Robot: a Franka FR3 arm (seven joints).
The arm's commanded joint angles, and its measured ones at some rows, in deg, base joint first. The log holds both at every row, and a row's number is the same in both.
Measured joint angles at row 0:
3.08 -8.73 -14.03 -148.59 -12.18 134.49 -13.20
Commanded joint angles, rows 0 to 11:
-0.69 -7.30 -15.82 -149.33 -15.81 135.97 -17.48
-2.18 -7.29 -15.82 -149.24 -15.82 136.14 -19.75
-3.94 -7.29 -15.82 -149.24 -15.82 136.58 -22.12
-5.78 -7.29 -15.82 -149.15 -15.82 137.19 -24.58
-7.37 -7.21 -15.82 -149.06 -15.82 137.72 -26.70
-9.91 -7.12 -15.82 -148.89 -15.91 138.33 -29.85
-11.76 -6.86 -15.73 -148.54 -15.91 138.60 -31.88
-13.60 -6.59 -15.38 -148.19 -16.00 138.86 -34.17
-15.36 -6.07 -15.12 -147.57 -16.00 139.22 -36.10
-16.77 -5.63 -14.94 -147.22 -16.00 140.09 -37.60
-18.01 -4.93 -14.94 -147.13 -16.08 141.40 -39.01
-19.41 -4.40 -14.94 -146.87 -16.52 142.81 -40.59
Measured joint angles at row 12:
-15.02 -7.89 -15.77 -148.02 -15.44 139.07 -36.10
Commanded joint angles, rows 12 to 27:
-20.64 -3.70 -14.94 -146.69 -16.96 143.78 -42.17
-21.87 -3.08 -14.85 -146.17 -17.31 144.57 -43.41
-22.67 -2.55 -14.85 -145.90 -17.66 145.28 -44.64
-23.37 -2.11 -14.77 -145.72 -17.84 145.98 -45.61
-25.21 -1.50 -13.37 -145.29 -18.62 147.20 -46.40
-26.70 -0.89 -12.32 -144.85 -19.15 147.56 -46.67
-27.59 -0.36 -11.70 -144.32 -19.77 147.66 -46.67
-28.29 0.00 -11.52 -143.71 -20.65 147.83 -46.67
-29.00 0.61 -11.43 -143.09 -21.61 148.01 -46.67
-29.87 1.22 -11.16 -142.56 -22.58 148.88 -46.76
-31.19 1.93 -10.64 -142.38 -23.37 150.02 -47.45
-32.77 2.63 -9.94 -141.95 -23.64 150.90 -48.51
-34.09 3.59 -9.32 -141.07 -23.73 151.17 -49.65
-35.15 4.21 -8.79 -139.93 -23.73 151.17 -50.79
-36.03 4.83 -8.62 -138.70 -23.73 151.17 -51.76
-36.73 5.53 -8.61 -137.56 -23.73 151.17 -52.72
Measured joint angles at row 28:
-32.91 1.09 -10.10 -141.60 -22.59 150.18 -49.61
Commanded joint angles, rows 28 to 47:
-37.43 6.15 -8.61 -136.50 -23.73 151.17 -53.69
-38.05 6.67 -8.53 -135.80 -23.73 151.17 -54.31
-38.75 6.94 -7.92 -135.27 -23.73 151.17 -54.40
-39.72 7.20 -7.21 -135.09 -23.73 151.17 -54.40
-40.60 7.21 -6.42 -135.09 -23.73 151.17 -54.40
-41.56 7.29 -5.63 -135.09 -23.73 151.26 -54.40
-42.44 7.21 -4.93 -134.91 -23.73 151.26 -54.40
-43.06 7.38 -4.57 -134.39 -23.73 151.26 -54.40
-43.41 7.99 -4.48 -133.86 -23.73 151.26 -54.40
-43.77 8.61 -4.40 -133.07 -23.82 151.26 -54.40
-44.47 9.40 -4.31 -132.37 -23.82 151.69 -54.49
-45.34 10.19 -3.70 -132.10 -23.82 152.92 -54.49
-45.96 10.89 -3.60 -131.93 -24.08 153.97 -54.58
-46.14 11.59 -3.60 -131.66 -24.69 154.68 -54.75
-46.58 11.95 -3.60 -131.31 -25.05 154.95 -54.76
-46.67 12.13 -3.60 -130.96 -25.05 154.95 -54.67
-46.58 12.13 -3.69 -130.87 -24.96 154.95 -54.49
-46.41 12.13 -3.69 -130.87 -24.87 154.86 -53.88
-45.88 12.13 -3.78 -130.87 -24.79 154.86 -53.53
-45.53 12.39 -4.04 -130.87 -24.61 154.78 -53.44
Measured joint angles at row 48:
-44.97 9.92 -4.79 -131.89 -23.81 153.80 -54.22
